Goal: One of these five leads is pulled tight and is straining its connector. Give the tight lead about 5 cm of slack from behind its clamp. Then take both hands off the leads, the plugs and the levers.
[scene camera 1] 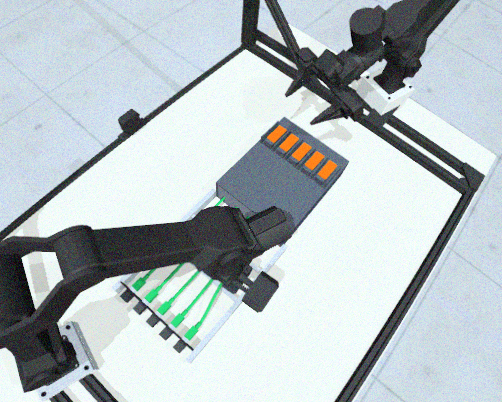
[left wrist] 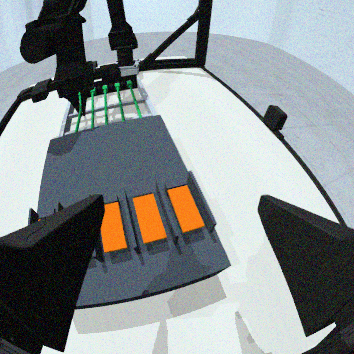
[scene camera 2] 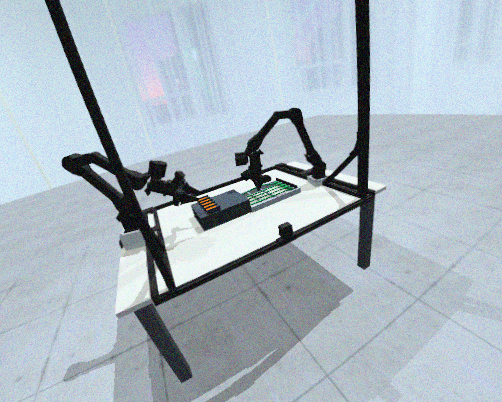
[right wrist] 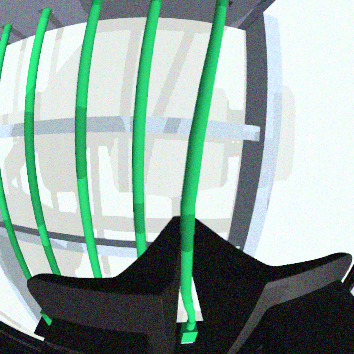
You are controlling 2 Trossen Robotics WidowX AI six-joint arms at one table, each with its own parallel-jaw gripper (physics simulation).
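Several green leads run from plugs to the dark clamp box, which bears a row of orange levers. My right gripper is shut on the outermost lead, beside the tray's right rail in its wrist view. That lead bends at the fingertips; its plug shows between the fingers. The arm hides these fingertips in scene camera 1. My left gripper is open and empty, above and beyond the lever end.
The leads cross a pale tray frame with a crossbar. Black connector blocks line its plug end. A black rail edges the white table. My right forearm passes over part of the leads and box.
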